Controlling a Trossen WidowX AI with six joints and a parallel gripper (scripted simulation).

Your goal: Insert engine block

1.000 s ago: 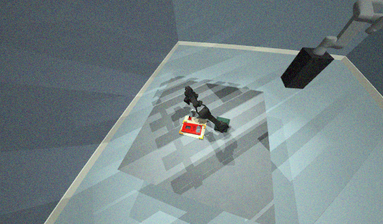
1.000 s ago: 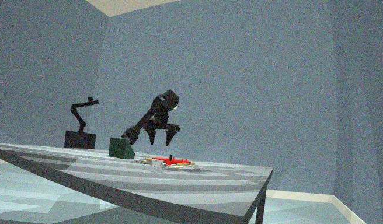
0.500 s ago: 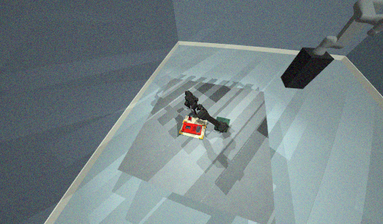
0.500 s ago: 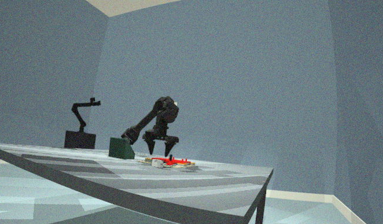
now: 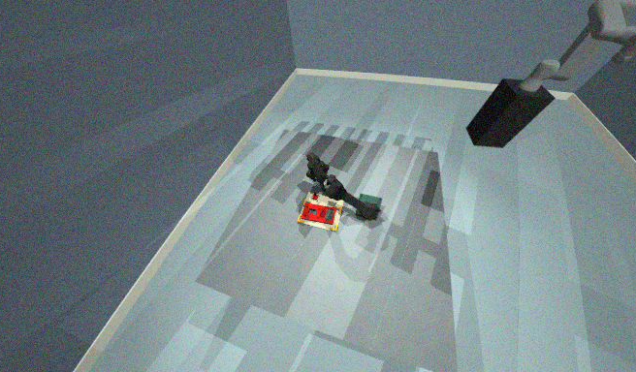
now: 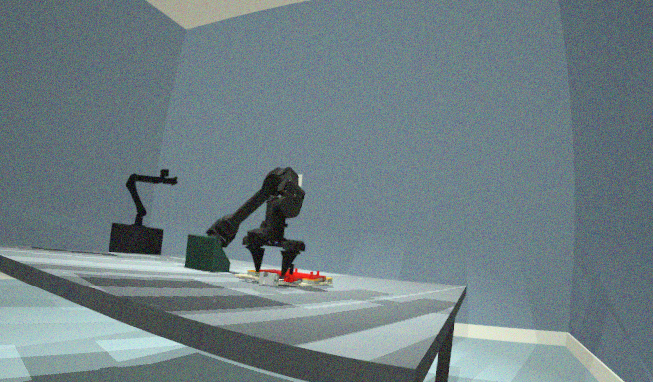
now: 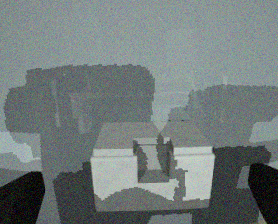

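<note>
Right now the grey engine block is 10 mm below my gripper tip. The rest, counted from my gripper tip: small dark post (20 mm ahead, 100 mm to the left).
</note>
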